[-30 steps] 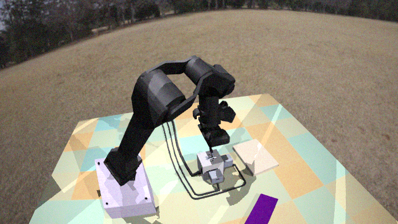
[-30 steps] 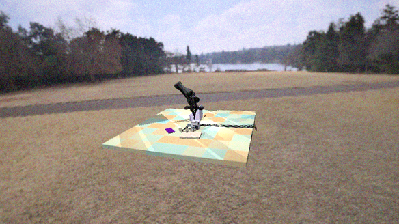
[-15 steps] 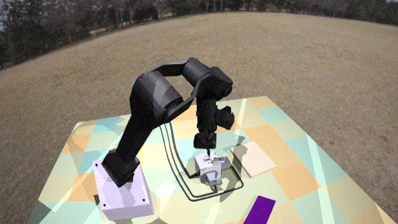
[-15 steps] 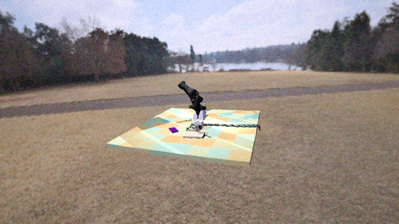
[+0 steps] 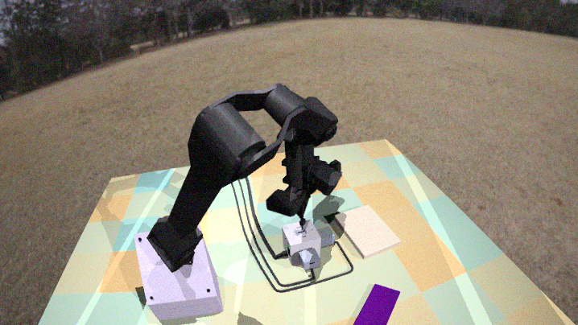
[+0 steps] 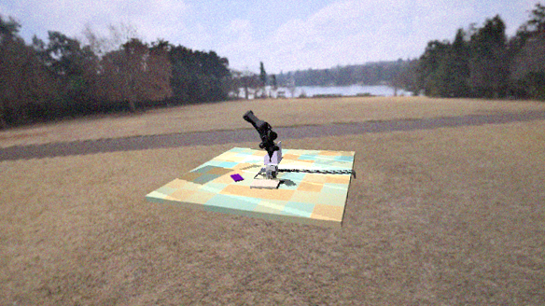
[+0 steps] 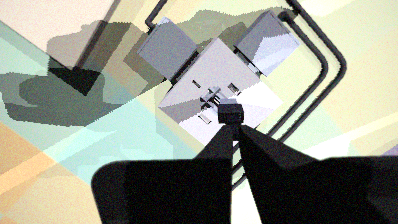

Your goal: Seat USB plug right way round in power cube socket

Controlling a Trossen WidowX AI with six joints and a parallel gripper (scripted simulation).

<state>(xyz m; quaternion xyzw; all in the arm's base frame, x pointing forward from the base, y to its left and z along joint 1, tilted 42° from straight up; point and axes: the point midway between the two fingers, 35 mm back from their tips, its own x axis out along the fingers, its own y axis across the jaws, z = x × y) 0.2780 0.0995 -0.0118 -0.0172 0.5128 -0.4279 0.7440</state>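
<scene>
Right now my gripper tip is 2 cm above the dark USB plug. Round my gripper tip: pale flat pad: 20 cm ahead, 4 cm to the left, 13 cm below; purple slab: 13 cm ahead, 23 cm to the right, 13 cm below.
</scene>
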